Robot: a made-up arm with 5 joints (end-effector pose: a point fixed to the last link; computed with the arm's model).
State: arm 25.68 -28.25 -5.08 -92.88 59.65
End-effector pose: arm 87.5 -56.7 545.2 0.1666 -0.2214 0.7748 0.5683
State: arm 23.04 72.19 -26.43 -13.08 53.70
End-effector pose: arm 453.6 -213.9 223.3 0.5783 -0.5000 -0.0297 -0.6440
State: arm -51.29 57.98 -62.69 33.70 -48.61
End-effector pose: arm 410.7 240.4 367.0 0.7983 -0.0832 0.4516 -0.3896
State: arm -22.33 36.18 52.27 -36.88 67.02
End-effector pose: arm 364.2 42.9 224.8 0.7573 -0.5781 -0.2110 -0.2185
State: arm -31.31 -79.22 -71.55 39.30 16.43
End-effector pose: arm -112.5 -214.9 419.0 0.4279 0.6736 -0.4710 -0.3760
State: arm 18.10 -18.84 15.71 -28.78 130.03
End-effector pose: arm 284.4 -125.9 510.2 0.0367 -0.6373 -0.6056 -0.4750
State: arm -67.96 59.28 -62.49 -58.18 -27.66
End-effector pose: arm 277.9 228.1 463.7 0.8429 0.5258 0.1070 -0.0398
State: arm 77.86 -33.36 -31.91 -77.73 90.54
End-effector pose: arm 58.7 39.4 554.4 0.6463 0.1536 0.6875 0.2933
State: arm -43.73 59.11 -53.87 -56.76 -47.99
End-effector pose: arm 389.3 146.6 443.4 0.8261 0.5090 0.1808 -0.1608
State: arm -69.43 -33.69 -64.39 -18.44 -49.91
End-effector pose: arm 124.8 -178.4 577.8 0.5334 0.7983 0.0807 0.2679
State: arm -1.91 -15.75 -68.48 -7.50 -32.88
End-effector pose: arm 73.4 -94.1 625.8 0.6213 0.6318 -0.3369 -0.3183
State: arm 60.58 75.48 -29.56 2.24 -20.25
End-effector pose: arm 246.4 -401.1 195.6 0.1588 0.0532 0.4292 -0.8875
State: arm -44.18 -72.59 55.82 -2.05 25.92
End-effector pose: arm 194.8 -1.3 467.7 0.8713 0.0606 -0.2658 -0.4080
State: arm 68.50 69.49 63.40 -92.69 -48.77
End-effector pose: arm 126.0 -271.5 186.5 0.0201 0.3225 0.3798 -0.8668
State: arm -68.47 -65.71 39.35 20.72 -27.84
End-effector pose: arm 200.0 37.7 483.9 0.9546 0.0918 0.2271 -0.1694
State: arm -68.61 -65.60 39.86 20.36 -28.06
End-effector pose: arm 200.3 39.0 482.7 0.9544 0.0897 0.2295 -0.1687
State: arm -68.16 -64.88 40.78 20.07 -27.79
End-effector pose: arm 202.4 42.4 479.8 0.9542 0.0790 0.2292 -0.1755
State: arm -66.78 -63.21 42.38 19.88 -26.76
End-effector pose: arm 207.3 48.5 473.6 0.9533 0.0545 0.2250 -0.1939
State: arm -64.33 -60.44 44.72 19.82 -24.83
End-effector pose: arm 215.7 56.8 463.0 0.9499 0.0137 0.2172 -0.2243
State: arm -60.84 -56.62 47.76 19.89 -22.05
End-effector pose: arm 227.9 65.1 447.3 0.9409 -0.0434 0.2080 -0.2637
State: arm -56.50 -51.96 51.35 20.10 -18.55
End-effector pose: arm 243.0 70.6 426.2 0.9236 -0.1142 0.2003 -0.3064
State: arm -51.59 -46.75 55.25 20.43 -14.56
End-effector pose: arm 258.8 71.1 400.9 0.8966 -0.1936 0.1974 -0.3458
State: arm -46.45 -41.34 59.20 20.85 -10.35
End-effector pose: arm 272.9 65.5 373.4 0.8615 -0.2749 0.2015 -0.3763
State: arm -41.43 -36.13 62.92 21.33 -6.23
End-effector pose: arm 283.0 55.0 346.6 0.8220 -0.3507 0.2127 -0.3952
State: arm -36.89 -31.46 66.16 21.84 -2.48
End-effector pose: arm 288.4 42.1 323.1 0.7830 -0.4150 0.2287 -0.4028
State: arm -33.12 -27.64 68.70 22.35 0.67
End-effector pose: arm 290.0 29.8 304.6 0.7495 -0.4645 0.2459 -0.4025
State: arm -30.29 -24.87 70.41 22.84 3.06
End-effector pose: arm 289.6 19.9 292.0 0.7246 -0.4982 0.2605 -0.3986
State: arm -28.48 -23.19 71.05 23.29 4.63
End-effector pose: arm 289.3 13.9 285.6 0.7104 -0.5163 0.2691 -0.3955
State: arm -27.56 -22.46 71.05 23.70 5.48
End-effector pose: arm 289.5 11.0 283.3 0.7044 -0.5238 0.2724 -0.3940
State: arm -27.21 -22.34 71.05 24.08 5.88
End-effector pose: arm 289.2 9.9 282.6 0.7020 -0.5273 0.2734 -0.3928
